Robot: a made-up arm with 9 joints. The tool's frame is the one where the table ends. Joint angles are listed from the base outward.
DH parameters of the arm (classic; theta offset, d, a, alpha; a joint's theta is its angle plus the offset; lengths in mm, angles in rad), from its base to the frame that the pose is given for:
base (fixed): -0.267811 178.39 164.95 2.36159
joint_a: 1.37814 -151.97 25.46 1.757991
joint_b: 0.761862 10.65 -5 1.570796
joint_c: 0 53 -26 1.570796
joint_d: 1.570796 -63 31 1.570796
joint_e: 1.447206 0 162.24 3.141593
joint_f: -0.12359 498 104 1.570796
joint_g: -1.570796 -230 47 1.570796
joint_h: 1.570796 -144 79 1.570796
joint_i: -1.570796 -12 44 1.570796
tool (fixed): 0 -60 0 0
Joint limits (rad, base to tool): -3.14..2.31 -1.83..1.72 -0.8..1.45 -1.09..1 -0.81..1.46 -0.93..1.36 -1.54..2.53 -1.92..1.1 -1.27..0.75
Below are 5 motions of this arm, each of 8 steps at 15 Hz.
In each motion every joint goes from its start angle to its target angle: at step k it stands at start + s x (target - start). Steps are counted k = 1, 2, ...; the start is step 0. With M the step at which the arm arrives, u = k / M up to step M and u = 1 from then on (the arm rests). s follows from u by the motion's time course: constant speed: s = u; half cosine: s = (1 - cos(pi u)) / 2; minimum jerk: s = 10 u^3 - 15 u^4 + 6 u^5.
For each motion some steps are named. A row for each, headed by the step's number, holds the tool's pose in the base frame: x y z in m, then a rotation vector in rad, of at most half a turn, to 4 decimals.
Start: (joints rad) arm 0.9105 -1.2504 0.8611 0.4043 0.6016 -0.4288 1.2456 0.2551 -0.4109
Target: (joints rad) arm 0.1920 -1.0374 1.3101 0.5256 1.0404 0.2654 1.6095 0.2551 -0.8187
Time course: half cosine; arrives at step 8
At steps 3, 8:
3: -0.3755 0.0185 -0.2053 -0.6506 0.6899 2.7569
8: -0.4704 -0.2148 0.0856 -0.3081 -0.3023 -3.0317

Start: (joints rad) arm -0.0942 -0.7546 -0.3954 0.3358 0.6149 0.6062 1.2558 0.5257 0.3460
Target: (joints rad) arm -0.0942 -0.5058 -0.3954 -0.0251 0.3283 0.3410 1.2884 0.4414 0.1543
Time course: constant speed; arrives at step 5
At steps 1, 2, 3, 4, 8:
1: 0.2096 0.5654 -0.2000 -1.3099 0.6289 1.4787
2: 0.2080 0.6318 -0.1348 -1.1862 0.5094 1.5008
3: 0.2062 0.6897 -0.0609 -1.0615 0.3902 1.5170
4: 0.2041 0.7380 0.0207 -0.9363 0.2715 1.5272
8: 0.2018 0.7757 0.1086 -0.8106 0.1530 1.5316

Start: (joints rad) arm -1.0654 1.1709 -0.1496 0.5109 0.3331 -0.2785 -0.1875 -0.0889 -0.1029
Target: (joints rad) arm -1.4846 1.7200 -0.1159 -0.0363 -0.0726 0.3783 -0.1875 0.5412 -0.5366
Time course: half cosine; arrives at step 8
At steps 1, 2, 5, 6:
1: 0.0644 0.1029 0.8385 -0.7773 1.0345 -2.4309
2: 0.1621 0.0560 0.8755 -1.0689 1.2245 -2.2310
5: 0.6787 -0.1886 0.7049 -2.0119 1.9389 -0.6239
6: 0.7816 -0.2404 0.5474 -2.0706 2.0514 -0.0266

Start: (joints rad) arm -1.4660 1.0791 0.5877 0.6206 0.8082 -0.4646 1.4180 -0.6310 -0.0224
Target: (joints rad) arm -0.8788 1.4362 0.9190 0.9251 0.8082 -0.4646 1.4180 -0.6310 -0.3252
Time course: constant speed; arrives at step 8
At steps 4, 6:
4: -0.3863 0.1550 0.6974 0.8818 -1.3485 1.8998
6: -0.4129 0.2560 0.6147 0.6926 -1.5337 1.8297

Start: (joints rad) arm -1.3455 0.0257 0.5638 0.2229 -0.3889 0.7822 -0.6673 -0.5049 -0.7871
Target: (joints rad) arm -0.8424 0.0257 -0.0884 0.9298 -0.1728 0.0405 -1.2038 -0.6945 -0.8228
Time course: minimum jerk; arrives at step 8
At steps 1, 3, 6, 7, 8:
1: 0.2315 0.1239 0.8134 -0.9987 -0.8350 0.0875
3: 0.1047 0.1508 0.7668 -0.9764 -0.9085 -0.2699
6: -0.0576 0.2903 0.5177 -0.7249 -1.3889 -0.7573
7: -0.0595 0.3078 0.4755 -0.6852 -1.4752 -0.7679
8: -0.0593 0.3108 0.4677 -0.6782 -1.4911 -0.7681

